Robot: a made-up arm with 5 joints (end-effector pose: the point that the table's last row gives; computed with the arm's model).
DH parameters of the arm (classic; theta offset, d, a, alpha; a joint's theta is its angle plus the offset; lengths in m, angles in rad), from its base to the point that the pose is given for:
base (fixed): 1.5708 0.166 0 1.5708
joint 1: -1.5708 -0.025 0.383 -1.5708
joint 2: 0 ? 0.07 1.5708
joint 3: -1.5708 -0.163 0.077 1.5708
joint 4: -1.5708 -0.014 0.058 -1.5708
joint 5: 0 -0.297 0.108 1.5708
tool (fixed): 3.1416 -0.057 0 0
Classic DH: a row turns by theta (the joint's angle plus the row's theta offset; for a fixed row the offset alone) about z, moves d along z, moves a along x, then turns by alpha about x.
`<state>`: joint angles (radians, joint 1 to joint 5).
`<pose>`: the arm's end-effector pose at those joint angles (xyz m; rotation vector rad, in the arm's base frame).
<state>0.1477 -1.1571 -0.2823 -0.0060 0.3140</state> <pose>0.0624 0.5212 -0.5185 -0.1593 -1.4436 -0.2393</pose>
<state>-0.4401 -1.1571 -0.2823 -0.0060 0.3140</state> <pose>0.0624 0.0542 -0.6926 -0.6361 -1.4808 0.1930</pose>
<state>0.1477 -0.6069 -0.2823 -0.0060 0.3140</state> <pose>-0.1443 0.5199 -0.5096 -0.1512 -0.9069 -0.1159</pose>
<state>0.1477 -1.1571 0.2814 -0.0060 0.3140</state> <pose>-0.0501 0.5699 -0.4613 0.4041 -1.4711 0.0122</pose>
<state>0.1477 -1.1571 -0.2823 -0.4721 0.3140</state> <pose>0.1304 0.5318 -0.3826 0.0470 -1.4496 -0.7060</pose>
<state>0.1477 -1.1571 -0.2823 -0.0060 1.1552</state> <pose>0.1300 0.5006 -0.4482 -0.2795 -2.2777 -0.1764</pose>
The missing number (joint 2, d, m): 0.231
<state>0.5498 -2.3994 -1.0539 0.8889 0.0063</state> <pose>0.4024 0.4776 -0.3080 -0.8374 -1.2689 -1.0476</pose>
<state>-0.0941 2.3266 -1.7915 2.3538 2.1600</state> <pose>0.3942 0.1944 -0.0703 1.7498 2.0356 -0.4443</pose>
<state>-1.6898 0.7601 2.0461 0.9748 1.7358</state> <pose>-0.2649 -0.0882 -0.1082 0.3597 -2.0694 0.0048</pose>
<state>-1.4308 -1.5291 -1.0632 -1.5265 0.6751</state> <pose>0.1488 -0.2388 -0.0107 0.1342 2.9729 0.1662</pose>
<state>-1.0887 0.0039 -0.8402 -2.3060 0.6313</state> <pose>0.1071 -0.3428 -0.0244 1.4964 2.4452 1.2185</pose>
